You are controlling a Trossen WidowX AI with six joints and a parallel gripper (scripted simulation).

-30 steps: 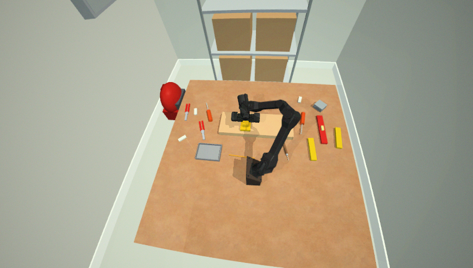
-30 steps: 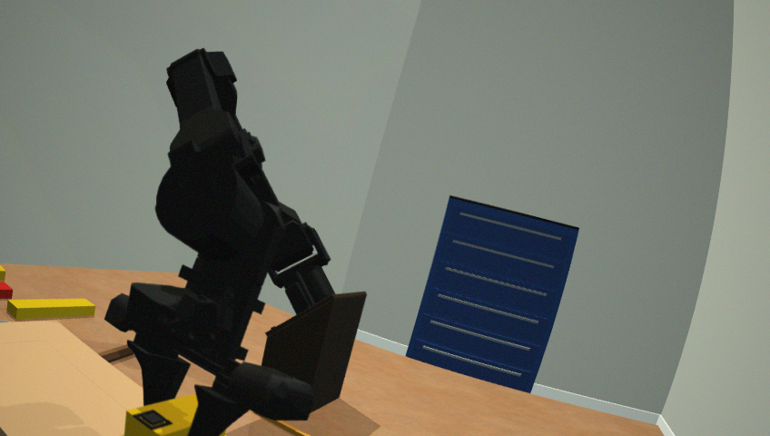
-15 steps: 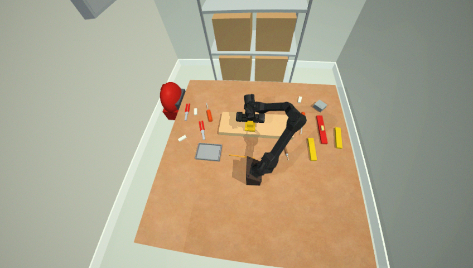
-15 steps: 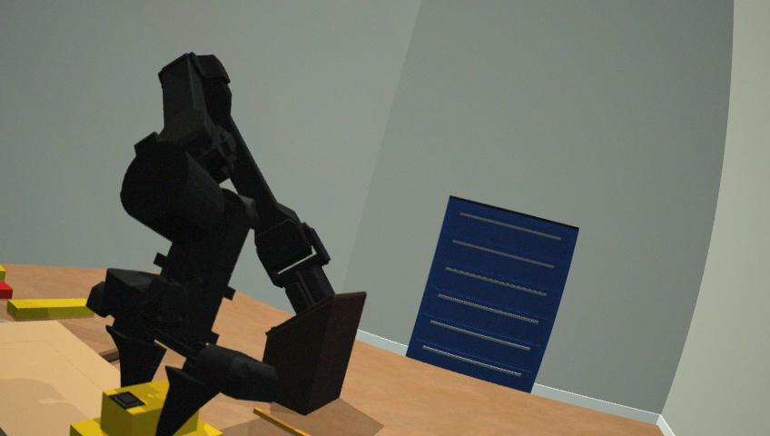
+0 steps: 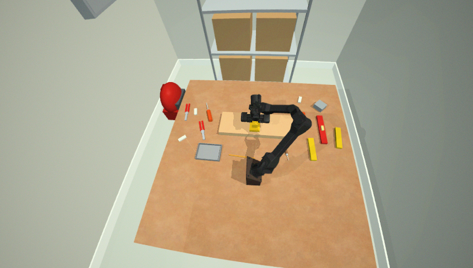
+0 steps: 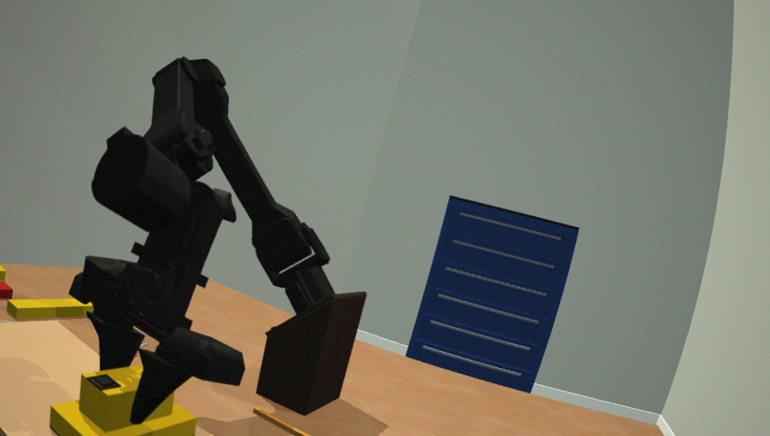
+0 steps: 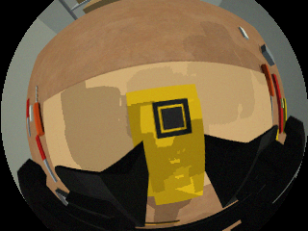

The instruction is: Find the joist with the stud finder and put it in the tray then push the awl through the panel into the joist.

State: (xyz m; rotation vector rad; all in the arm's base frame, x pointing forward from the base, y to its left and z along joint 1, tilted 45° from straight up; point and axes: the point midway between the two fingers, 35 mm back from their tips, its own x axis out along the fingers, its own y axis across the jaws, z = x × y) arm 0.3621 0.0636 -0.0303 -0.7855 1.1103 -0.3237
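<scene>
Now: the grey tray 27 cm behind my gripper tip, 26 cm to the left of it and 5 cm below it. Round my gripper tip: red level 47 cm to the right, 7 cm ahead, 5 cm below; then awl 25 cm to the right, 16 cm behind, 6 cm below; then yellow stud finder 2 cm above, 1 cm ahead.
</scene>
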